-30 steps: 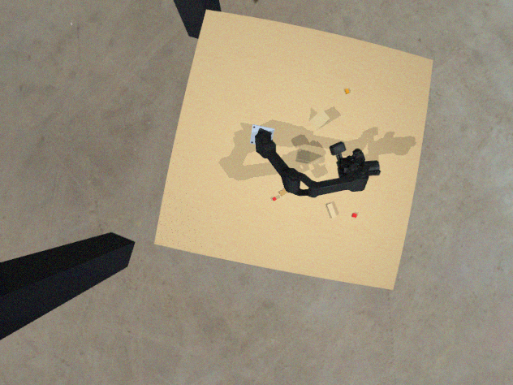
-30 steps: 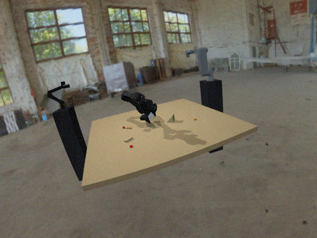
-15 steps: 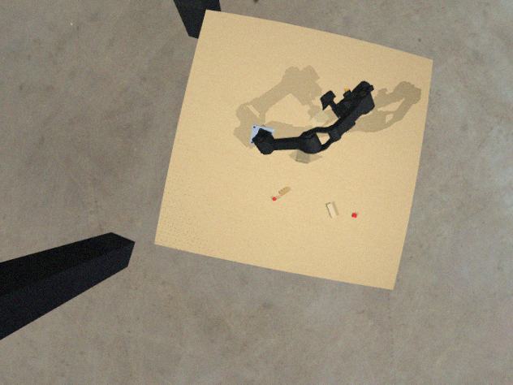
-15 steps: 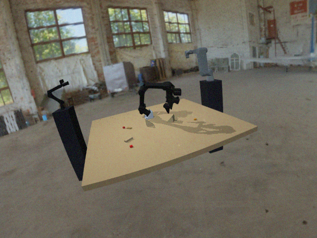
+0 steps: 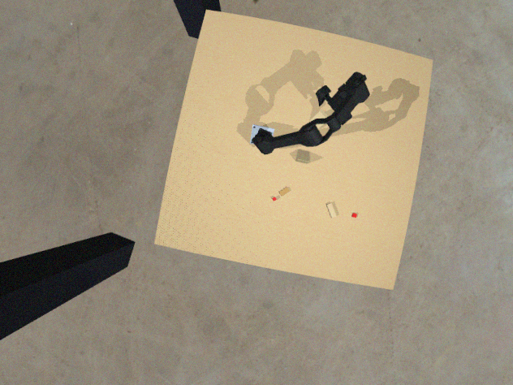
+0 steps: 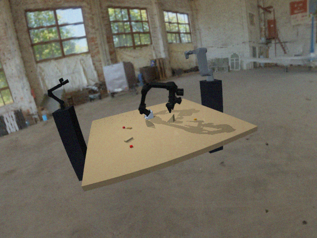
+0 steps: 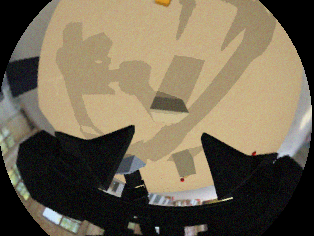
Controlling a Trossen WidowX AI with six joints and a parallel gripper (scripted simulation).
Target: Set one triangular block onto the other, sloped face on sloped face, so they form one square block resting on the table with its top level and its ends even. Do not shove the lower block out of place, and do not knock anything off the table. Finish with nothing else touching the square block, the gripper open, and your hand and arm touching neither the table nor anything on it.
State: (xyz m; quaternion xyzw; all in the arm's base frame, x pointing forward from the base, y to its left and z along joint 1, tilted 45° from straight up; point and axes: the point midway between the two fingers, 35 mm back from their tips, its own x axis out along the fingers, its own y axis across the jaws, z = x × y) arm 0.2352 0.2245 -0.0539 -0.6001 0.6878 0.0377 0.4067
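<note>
Now: the triangular block 8 cm below my gripper tip. Round my gripper tip: tan block: 5 cm behind, 42 cm to the right, 9 cm below; orange piece: 8 cm ahead, 20 cm to the left, 9 cm below; red cube: 9 cm behind, 47 cm to the right, 9 cm below.
</note>
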